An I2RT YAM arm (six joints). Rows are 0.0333 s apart.
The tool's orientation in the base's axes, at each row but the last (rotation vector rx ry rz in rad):
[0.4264, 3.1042, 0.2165]
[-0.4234, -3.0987, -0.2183]
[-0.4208, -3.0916, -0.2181]
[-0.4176, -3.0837, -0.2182]
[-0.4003, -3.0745, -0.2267]
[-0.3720, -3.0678, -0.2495]
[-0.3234, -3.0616, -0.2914]
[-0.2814, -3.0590, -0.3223]
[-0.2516, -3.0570, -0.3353]
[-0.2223, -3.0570, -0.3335]
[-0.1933, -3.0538, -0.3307]
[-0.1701, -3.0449, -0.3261]
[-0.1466, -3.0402, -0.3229]
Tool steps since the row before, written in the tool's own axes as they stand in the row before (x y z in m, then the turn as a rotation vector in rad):
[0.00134, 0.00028, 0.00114, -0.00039, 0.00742, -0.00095]
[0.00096, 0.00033, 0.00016, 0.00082, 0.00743, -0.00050]
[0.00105, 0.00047, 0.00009, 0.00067, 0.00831, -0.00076]
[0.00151, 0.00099, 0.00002, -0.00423, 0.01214, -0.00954]
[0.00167, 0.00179, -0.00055, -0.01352, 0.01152, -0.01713]
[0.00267, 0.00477, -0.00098, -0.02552, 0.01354, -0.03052]
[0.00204, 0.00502, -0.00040, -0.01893, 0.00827, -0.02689]
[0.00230, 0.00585, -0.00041, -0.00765, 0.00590, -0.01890]
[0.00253, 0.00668, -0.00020, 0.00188, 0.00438, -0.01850]
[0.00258, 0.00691, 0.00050, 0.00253, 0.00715, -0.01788]
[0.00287, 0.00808, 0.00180, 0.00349, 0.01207, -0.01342]
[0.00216, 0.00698, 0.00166, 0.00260, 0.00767, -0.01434]
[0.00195, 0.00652, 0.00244, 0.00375, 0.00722, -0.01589]
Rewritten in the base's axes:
[-0.00119, 0.00078, -0.00107, 0.00235, 0.00684, 0.00195]
[-0.00083, 0.00059, -0.00009, 0.00119, 0.00724, 0.00153]
[-0.00089, 0.00074, 0.00001, 0.00157, 0.00800, 0.00190]
[-0.00119, 0.00134, 0.00018, 0.00734, 0.00913, 0.01092]
[-0.00115, 0.00205, 0.00088, 0.01626, 0.00506, 0.01786]
[-0.00142, 0.00503, 0.00186, 0.02868, 0.00199, 0.03065]
[-0.00092, 0.00516, 0.00144, 0.02102, -0.00104, 0.02659]
[-0.00116, 0.00594, 0.00174, 0.00924, 0.00034, 0.01911]
[-0.00137, 0.00678, 0.00179, -0.00042, 0.00045, 0.01909]
[-0.00154, 0.00714, 0.00115, -0.00068, 0.00335, 0.01912]
[-0.00187, 0.00856, 0.00015, -0.00120, 0.00919, 0.01587]
[-0.00142, 0.00736, 0.00001, -0.00078, 0.00463, 0.01578]
[-0.00143, 0.00703, -0.00086, -0.00186, 0.00396, 0.01731]

